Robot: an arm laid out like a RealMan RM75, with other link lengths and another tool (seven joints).
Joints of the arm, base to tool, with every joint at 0 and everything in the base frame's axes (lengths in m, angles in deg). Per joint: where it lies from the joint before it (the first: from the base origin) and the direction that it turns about. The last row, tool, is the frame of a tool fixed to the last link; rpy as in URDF.
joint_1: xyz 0 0 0.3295 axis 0 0 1
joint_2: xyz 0 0 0 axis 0 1 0
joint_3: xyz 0 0 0.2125 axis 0 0 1
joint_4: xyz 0 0 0 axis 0 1 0
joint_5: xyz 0 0 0.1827 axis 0 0 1
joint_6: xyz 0 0 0 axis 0 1 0
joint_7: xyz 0 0 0.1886 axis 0 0 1
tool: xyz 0.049 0.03 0.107 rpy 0 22.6 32.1
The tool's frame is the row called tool.
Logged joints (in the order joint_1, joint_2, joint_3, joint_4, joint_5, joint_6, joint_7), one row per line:
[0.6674, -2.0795, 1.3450, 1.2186, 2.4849, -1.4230, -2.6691]
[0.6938, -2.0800, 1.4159, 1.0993, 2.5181, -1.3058, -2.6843]
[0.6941, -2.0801, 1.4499, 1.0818, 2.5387, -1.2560, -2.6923]
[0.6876, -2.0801, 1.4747, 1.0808, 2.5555, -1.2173, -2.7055]
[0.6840, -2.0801, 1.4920, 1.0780, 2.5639, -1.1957, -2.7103]
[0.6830, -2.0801, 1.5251, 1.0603, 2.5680, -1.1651, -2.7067]
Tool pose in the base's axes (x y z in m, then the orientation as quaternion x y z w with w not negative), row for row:
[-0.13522, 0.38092, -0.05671, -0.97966, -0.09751, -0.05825, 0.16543]
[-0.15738, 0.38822, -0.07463, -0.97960, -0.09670, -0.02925, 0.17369]
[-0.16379, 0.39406, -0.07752, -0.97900, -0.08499, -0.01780, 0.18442]
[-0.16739, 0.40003, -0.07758, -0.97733, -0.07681, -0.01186, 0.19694]
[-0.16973, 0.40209, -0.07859, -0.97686, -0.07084, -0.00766, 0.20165]
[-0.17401, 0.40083, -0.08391, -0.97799, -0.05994, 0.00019, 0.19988]
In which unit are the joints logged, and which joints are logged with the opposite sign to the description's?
The joints are logged in radians. Opposite sign: joint_1, joint_6.
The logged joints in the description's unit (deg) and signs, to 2 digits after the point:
[-38.24, -119.15, 77.06, 69.82, 142.37, 81.53, -152.93]
[-39.75, -119.18, 81.13, 62.99, 144.28, 74.82, -153.80]
[-39.77, -119.18, 83.07, 61.98, 145.46, 71.96, -154.26]
[-39.40, -119.18, 84.49, 61.93, 146.42, 69.75, -155.01]
[-39.19, -119.18, 85.49, 61.76, 146.90, 68.51, -155.29]
[-39.13, -119.18, 87.38, 60.75, 147.14, 66.76, -155.08]

